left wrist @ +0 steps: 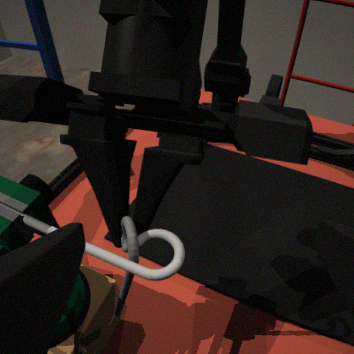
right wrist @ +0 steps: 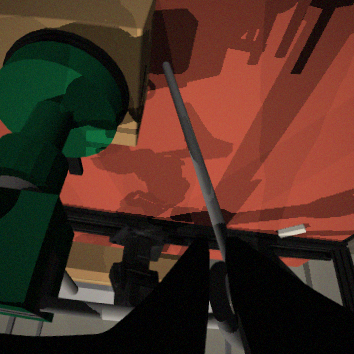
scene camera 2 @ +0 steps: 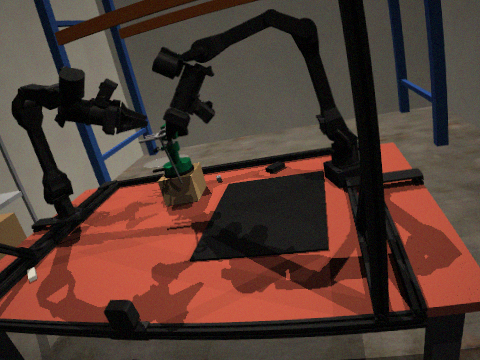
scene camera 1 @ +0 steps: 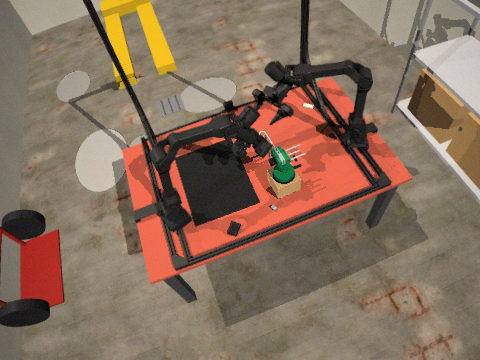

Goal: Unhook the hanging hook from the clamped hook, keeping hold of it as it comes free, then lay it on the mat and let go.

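Pixels of known places: left gripper, fingertip midpoint: (left wrist: 202, 233) (scene camera 2: 147, 120) (scene camera 1: 260, 120); right gripper, fingertip midpoint: (left wrist: 127, 246) (right wrist: 215, 247) (scene camera 2: 168, 140); left arm's base at its link origin: (right wrist: 138, 240) (scene camera 2: 67, 214) (scene camera 1: 356, 138); right arm's base at its link origin: (scene camera 2: 346, 162) (scene camera 1: 174, 215).
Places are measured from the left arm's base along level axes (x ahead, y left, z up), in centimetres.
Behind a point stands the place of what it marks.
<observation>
A green vise (scene camera 1: 283, 171) @[x 35.9, y 24.3, z 10.1 cm] (scene camera 2: 178, 165) @[x 38.6, y 20.8, z 8.9 cm] (right wrist: 53, 105) @[x 37.2, y 23.2, z 9.3 cm] on a wooden block (scene camera 1: 285, 188) @[x 35.3, y 28.8, z 3.8 cm] (scene camera 2: 185, 187) @[x 40.4, y 19.1, z 2.5 cm] clamps a grey hook (scene camera 2: 148, 138) (left wrist: 168, 242) that sticks out sideways. My right gripper (scene camera 1: 266, 146) @[x 43.5, y 15.5, z 18.6 cm] (scene camera 2: 168, 138) @[x 43.5, y 15.5, z 18.6 cm] (left wrist: 127, 246) @[x 43.5, y 15.5, z 18.6 cm] (right wrist: 215, 247) @[x 43.5, y 15.5, z 18.6 cm] is shut on the hanging hook (scene camera 2: 172, 161) @[x 42.2, y 15.6, z 12.3 cm] (left wrist: 131, 246) @[x 42.9, y 13.5, z 21.6 cm] (right wrist: 197, 154) @[x 42.2, y 15.5, z 13.1 cm] near its top. The hanging hook's curl loops over the clamped hook, and its shaft hangs slanted toward the block. My left gripper (scene camera 1: 278, 115) (scene camera 2: 139, 121) @[x 44.2, y 9.7, z 25.9 cm] is open and empty, in the air beside the vise. The black mat (scene camera 1: 217, 182) @[x 66.0, y 20.6, z -2.2 cm] (scene camera 2: 274, 214) @[x 71.2, y 15.8, z -2.1 cm] (left wrist: 263, 211) @[x 69.5, y 17.3, z -2.1 cm] lies flat next to the block.
A small white cylinder (scene camera 1: 308, 106) @[x 20.8, y -24.3, z -1.8 cm] (right wrist: 291, 230) @[x 21.3, y -24.1, z -1.7 cm] lies near the left arm's base. A small grey piece (scene camera 1: 273, 207) @[x 40.7, y 35.0, z -1.3 cm] (scene camera 2: 219, 178) @[x 41.3, y 34.1, z -1.6 cm] and a flat black block (scene camera 1: 233, 228) @[x 57.5, y 44.4, z -1.2 cm] (scene camera 2: 275, 166) @[x 57.8, y 43.2, z -1.2 cm] lie near the mat. A black rail frame (scene camera 1: 288, 223) @[x 34.7, y 43.0, z -0.6 cm] edges the red table (scene camera 1: 310, 200) @[x 24.6, y 31.4, z -2.7 cm].
</observation>
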